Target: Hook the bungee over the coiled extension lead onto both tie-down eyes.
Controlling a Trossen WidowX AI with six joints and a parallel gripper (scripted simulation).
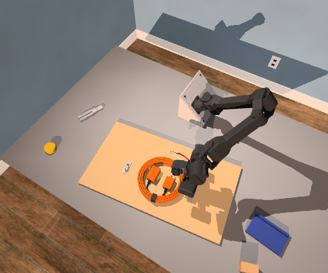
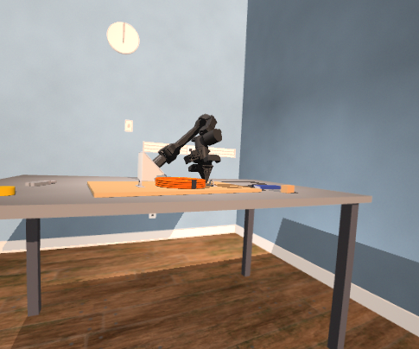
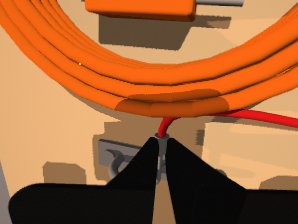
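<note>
Right now my hand is 12 cm to the left of the coiled extension lead, 4 cm short of it and 3 cm above it. The rest, counted from my hand: grey tool (60 cm to the right, 11 cm behind, 5 cm below); wooden board (13 cm to the right, 5 cm below, 1 cm ahead); small wooden block (32 cm to the left, 17 cm ahead, 4 cm below).
</note>
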